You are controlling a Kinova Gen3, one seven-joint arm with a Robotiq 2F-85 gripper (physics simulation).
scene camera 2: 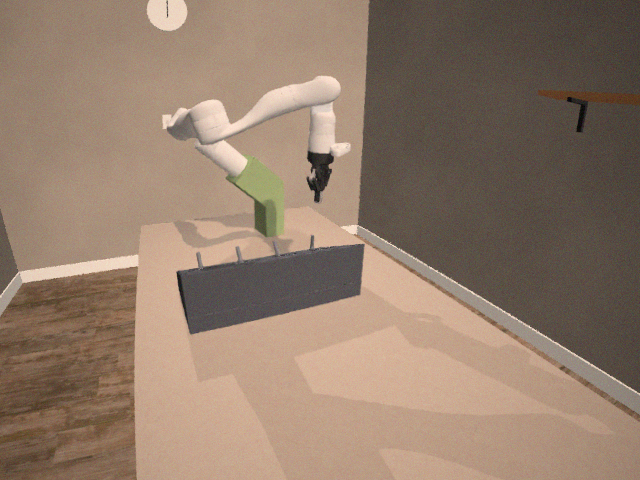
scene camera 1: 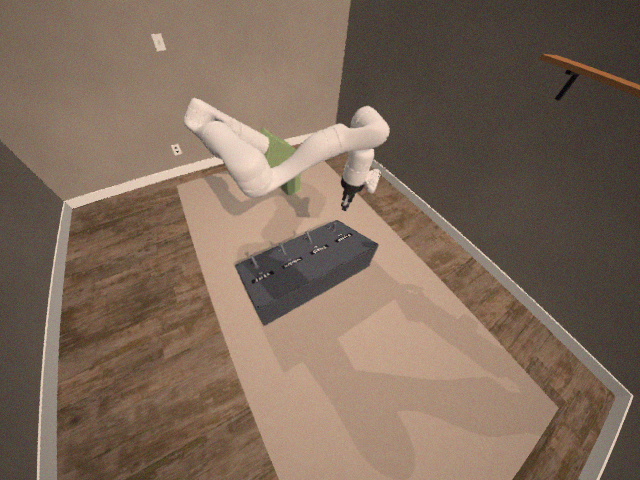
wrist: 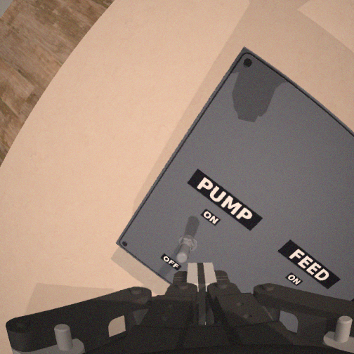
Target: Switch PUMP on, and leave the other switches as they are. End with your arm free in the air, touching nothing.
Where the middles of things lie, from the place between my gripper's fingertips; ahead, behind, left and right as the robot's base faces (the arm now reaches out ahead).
Now: hand 18 cm to the left of the dark grey switch box (scene camera 2: 222, 295), 18 cm above it and 3 cm short of it.
